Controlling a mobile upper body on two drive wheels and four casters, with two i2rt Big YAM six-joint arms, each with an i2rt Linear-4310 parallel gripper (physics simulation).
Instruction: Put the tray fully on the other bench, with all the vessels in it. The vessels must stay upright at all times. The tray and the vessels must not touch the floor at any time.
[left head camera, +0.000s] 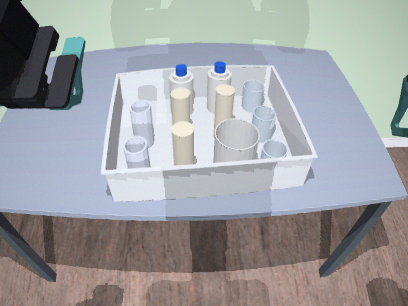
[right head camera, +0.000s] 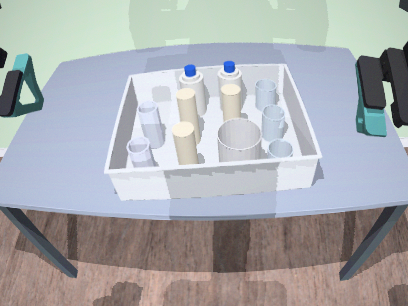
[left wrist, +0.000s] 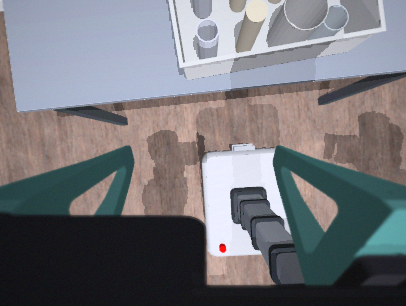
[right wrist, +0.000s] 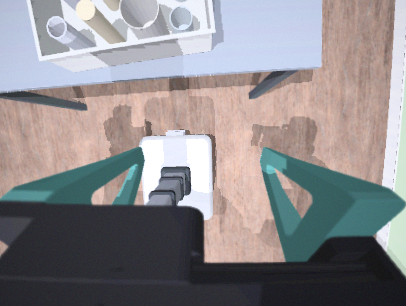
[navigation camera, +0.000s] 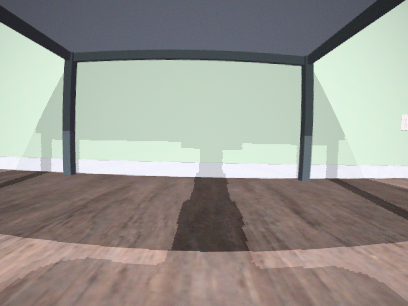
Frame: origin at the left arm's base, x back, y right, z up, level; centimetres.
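Seen in the pictures: left gripper, fingertip midpoint: (left head camera: 45, 98) (right head camera: 16, 105) (left wrist: 203, 153); right gripper, fingertip midpoint: (right head camera: 394, 129) (right wrist: 202, 153).
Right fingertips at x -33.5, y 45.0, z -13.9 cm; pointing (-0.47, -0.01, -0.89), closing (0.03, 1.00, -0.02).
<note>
A point is followed by its place in that frame.
The white tray (left head camera: 215, 182) @(z -58.9, x -61.6, y 22.1 cm) (right head camera: 215, 184) @(z -59.6, x -61.5, y 21.5 cm) (left wrist: 280, 56) @(z -58.5, x -61.7, y 23.8 cm) (right wrist: 135, 54) @(z -59.1, x -61.6, y 21.9 cm) rests on a grey-blue bench (left head camera: 345, 170) @(z -64.8, x -69.4, y 64.6 cm) (right head camera: 60, 165) @(z -64.8, x -71.1, y -31.4 cm) (left wrist: 90, 55) @(z -64.8, x -69.5, y -36.7 cm) (right wrist: 270, 35) @(z -64.8, x -68.8, y 69.2 cm). Inside, upright, stand two blue-capped bottles (left head camera: 181, 86) @(z -51.6, x -91.9, y 12.9 cm) (left head camera: 219, 85) @(z -46.5, x -85.2, y 23.7 cm), three beige cylinders (left head camera: 180, 107) @(z -49.6, x -79.3, y 13.2 cm) (left head camera: 224, 102) @(z -49.2, x -80.9, y 24.9 cm) (left head camera: 183, 145) @(z -49.5, x -65.2, y 14.4 cm), a wide beaker (left head camera: 236, 145) @(z -59.5, x -74.9, y 28.5 cm), three bluish glasses (left head camera: 253, 95) @(z -57.0, x -94.9, y 35.7 cm) (left head camera: 263, 122) @(z -56.2, x -81.0, y 36.7 cm) (left head camera: 274, 152) @(z -60.3, x -73.0, y 39.4 cm) and two lilac tubes (left head camera: 142, 122) @(z -53.9, x -78.2, y 2.6 cm) (left head camera: 136, 152) @(z -55.9, x -68.8, y 1.8 cm). My left gripper (left wrist: 203, 153) @(z -12.0, x -36.4, y 0.3 cm) is open and empty, outside the tray's left. My right gripper (right wrist: 202, 153) @(z -13.9, x -33.5, y 45.0 cm) is open and empty, outside its right. Both are apart from the tray.
The bench's dark legs (left head camera: 355, 237) @(z -96.8, x -60.2, y 81.0 cm) (right head camera: 375, 240) @(z -95.8, x -60.0, y 81.9 cm) (navigation camera: 69, 115) @(z -105.3, x -136.8, y -59.7 cm) (navigation camera: 305, 120) @(z -105.4, x -141.5, y 78.3 cm) stand on the wooden floor. A pale green wall (navigation camera: 190, 100) @(z -94.6, x -149.9, y 10.9 cm) is behind the bench. My white base (left wrist: 220, 175) @(z -115.0, x -18.4, y 7.0 cm) (right wrist: 200, 165) @(z -115.0, x -10.8, y 40.3 cm) is near the bench's front. The other bench does not show.
</note>
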